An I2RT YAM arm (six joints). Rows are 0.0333 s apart.
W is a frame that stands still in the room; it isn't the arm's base.
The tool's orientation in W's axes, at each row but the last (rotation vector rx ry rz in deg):
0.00, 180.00, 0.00
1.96, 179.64, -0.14
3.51, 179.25, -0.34
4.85, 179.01, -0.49
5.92, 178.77, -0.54
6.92, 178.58, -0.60
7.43, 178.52, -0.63
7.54, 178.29, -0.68
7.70, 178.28, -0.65
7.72, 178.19, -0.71
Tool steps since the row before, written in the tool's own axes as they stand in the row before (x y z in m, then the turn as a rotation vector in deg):
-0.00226, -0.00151, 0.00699, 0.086, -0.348, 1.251
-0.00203, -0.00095, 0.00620, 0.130, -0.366, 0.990
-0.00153, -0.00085, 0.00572, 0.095, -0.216, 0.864
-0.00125, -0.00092, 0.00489, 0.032, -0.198, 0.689
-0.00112, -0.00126, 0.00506, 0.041, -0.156, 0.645
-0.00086, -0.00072, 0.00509, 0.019, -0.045, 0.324
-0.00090, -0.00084, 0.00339, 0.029, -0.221, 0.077
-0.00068, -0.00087, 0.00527, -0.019, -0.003, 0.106
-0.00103, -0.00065, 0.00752, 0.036, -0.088, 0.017
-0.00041, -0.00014, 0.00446, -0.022, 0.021, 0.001
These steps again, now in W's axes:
0.00226, -0.00151, -0.00699, -0.086, -0.348, -1.251
0.00205, -0.00100, -0.00619, -0.132, -0.365, -0.990
0.00157, -0.00093, -0.00570, -0.093, -0.216, -0.864
0.00128, -0.00102, -0.00486, -0.032, -0.200, -0.688
0.00113, -0.00137, -0.00503, -0.039, -0.157, -0.645
0.00091, -0.00082, -0.00506, -0.015, -0.046, -0.324
0.00090, -0.00094, -0.00336, -0.046, -0.218, -0.076
0.00074, -0.00097, -0.00524, 0.022, -0.006, -0.105
0.00117, -0.00080, -0.00748, -0.043, -0.085, -0.017
0.00052, -0.00022, -0.00445, 0.024, 0.019, -0.001

